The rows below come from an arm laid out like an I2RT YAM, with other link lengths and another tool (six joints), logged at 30 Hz.
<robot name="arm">
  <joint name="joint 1" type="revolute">
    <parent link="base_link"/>
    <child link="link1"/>
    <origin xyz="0 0 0.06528"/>
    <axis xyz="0 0 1"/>
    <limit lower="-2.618" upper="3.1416"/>
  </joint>
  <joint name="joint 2" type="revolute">
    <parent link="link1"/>
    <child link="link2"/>
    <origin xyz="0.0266 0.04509 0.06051"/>
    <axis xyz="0 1 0"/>
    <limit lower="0" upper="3.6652"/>
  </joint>
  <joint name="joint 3" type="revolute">
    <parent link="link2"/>
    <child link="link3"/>
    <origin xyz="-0.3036 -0.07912 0"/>
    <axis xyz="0 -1 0"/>
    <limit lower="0" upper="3.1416"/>
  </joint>
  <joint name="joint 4" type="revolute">
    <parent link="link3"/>
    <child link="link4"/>
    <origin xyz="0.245 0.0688 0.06"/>
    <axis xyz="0 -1 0"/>
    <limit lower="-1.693" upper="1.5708"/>
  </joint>
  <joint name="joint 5" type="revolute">
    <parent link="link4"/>
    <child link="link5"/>
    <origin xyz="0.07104 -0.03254 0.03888"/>
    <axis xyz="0 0 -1"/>
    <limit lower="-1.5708" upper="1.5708"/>
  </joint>
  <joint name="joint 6" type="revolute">
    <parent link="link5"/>
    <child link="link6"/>
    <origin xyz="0.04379 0 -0.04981"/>
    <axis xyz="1 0 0"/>
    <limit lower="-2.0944" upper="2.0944"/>
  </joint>
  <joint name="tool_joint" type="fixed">
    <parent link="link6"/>
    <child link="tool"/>
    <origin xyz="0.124 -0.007 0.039" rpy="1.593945 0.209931 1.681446"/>
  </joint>
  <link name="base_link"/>
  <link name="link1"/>
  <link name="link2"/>
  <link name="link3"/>
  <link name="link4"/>
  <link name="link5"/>
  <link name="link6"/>
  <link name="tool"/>
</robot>
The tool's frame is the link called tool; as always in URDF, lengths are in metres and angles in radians.
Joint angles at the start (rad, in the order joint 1, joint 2, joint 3, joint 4, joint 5, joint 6):
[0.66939 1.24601 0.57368 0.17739 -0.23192 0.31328]
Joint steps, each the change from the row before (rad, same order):
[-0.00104 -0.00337 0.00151 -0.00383 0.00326 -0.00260]
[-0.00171 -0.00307 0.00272 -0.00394 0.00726 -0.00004]
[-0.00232 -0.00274 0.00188 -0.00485 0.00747 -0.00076]
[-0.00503 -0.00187 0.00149 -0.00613 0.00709 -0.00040]
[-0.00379 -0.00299 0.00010 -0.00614 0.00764 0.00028]
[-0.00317 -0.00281 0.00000 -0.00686 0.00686 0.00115]
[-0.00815 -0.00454 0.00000 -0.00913 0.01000 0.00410]
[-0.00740 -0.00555 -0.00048 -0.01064 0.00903 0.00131]
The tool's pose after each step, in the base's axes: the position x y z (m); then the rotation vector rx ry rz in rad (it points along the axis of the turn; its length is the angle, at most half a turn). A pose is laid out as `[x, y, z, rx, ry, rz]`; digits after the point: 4 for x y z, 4 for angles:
[0.2844, 0.2528, 0.2167, 0.9959, 2.3543, 1.5853]
[0.2856, 0.2514, 0.2181, 1.0001, 2.3458, 1.5808]
[0.2868, 0.2496, 0.2188, 1.0055, 2.3385, 1.5737]
[0.2885, 0.2470, 0.2187, 1.0156, 2.3313, 1.5637]
[0.2896, 0.2445, 0.2184, 1.0257, 2.3248, 1.5537]
[0.2905, 0.2421, 0.2178, 1.0364, 2.3200, 1.5440]
[0.2926, 0.2375, 0.2172, 1.0577, 2.3081, 1.5310]
[0.2940, 0.2332, 0.2165, 1.0747, 2.2990, 1.5167]

